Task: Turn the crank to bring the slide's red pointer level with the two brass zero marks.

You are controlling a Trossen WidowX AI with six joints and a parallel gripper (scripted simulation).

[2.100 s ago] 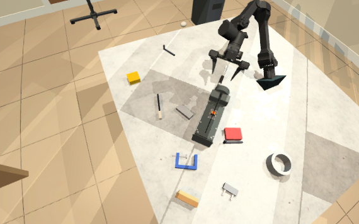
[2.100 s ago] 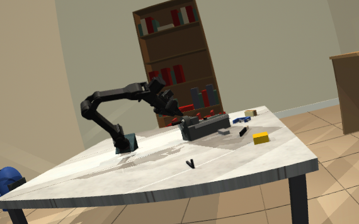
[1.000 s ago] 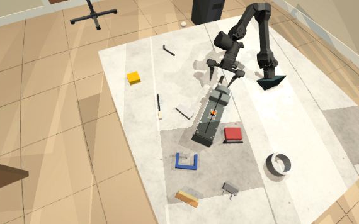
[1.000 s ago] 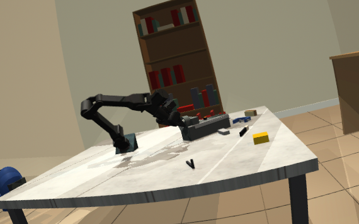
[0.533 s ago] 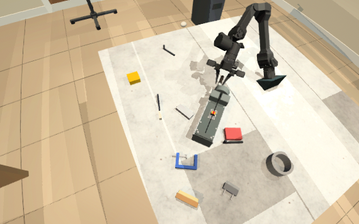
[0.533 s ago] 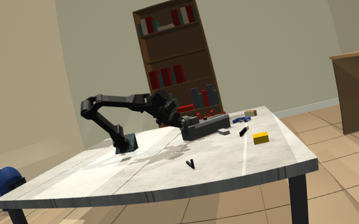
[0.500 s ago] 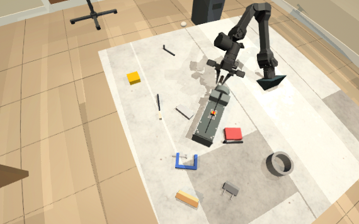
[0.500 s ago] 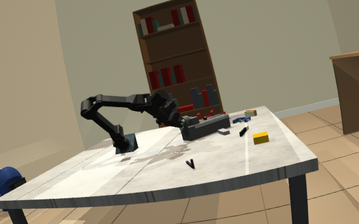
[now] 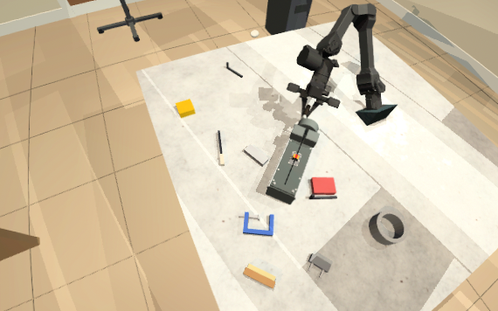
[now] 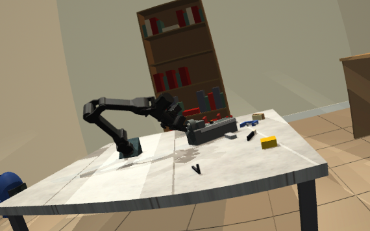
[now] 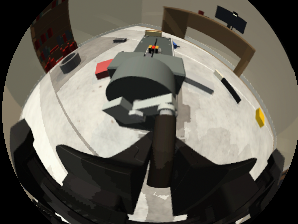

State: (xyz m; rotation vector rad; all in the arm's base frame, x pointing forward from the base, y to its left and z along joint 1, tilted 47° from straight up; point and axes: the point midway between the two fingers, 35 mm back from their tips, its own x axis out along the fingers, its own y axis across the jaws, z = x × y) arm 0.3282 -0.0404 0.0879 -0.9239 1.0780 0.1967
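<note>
My gripper tip is 120 mm short of the red pointer and 110 mm to the right of it. Also, from my gripper tip: grey block: 200 mm ahead, 70 mm below, 10 mm to the left; crank handle: 20 mm above, 10 mm to the right, 10 mm behind; red block: 230 mm to the left, 70 mm below, 70 mm ahead.
</note>
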